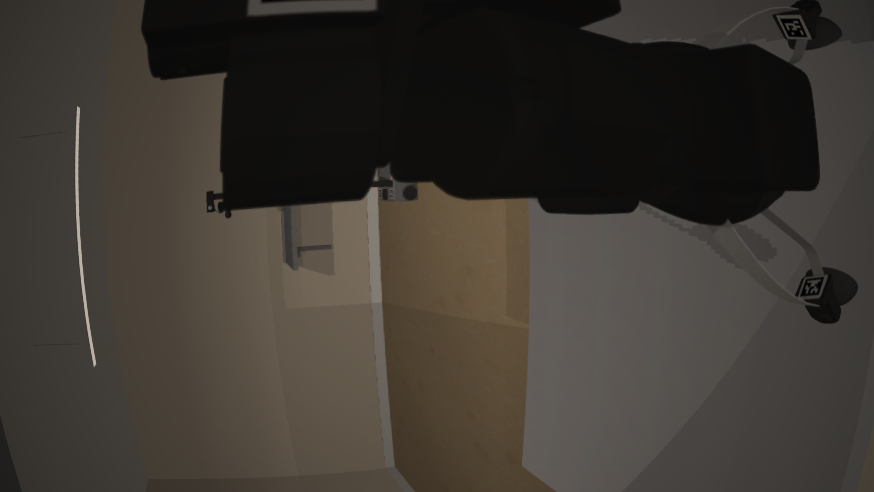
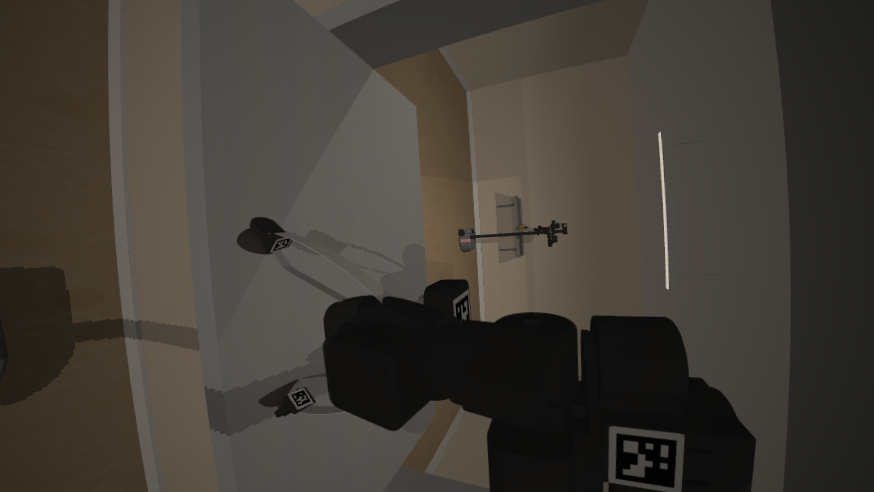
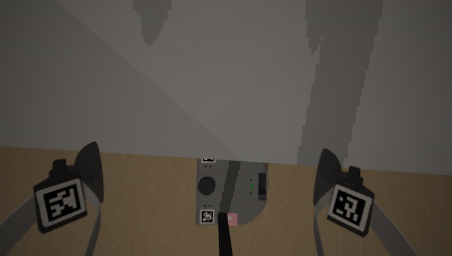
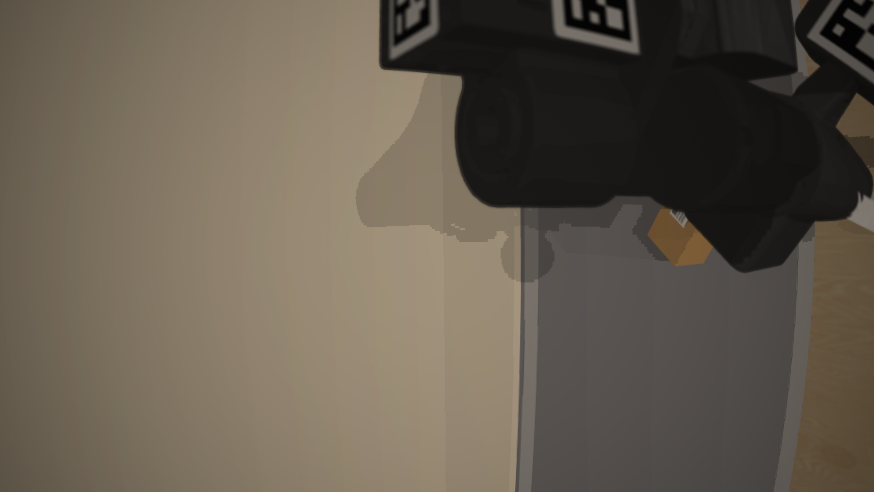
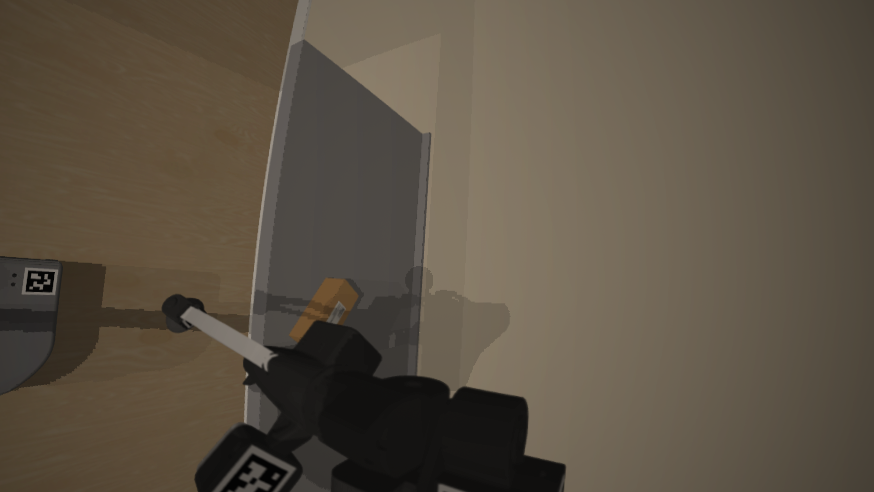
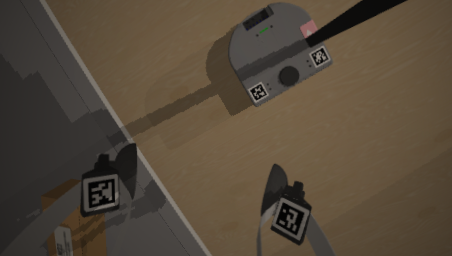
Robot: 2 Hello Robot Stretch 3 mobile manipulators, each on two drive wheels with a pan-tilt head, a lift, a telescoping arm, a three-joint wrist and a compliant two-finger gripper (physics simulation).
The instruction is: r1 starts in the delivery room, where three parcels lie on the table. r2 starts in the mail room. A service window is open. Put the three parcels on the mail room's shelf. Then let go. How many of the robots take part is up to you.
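Observation:
r1's gripper [image 1: 828, 163] [image 2: 267, 317] [image 3: 210, 175] is open and empty over a broad pale grey surface [image 1: 611, 366] [image 2: 244, 152] [image 3: 200, 75] at the open window. One orange-brown parcel with a white label [image 4: 675, 238] [image 5: 330, 293] [image 6: 92, 240] lies on the mail room's grey shelf [image 4: 611, 366] [image 5: 354, 183] [image 6: 25, 100], partly hidden by r2's wrist and a finger. r2's gripper [image 6: 201, 180] is open and empty at the shelf's front edge; one finger is above the shelf beside the parcel, the other out over the floor. The other two parcels do not show.
Beyond the opening, r2 [image 2: 498, 235] stands before the wall shelf [image 2: 518, 210] [image 1: 290, 244]. r2's base [image 6: 275, 55] [image 5: 27, 330] is on the wooden floor in front of the shelf. r1's base [image 3: 230, 192] is close to the grey surface's edge. A plain wall [image 5: 611, 213] rises behind the shelf.

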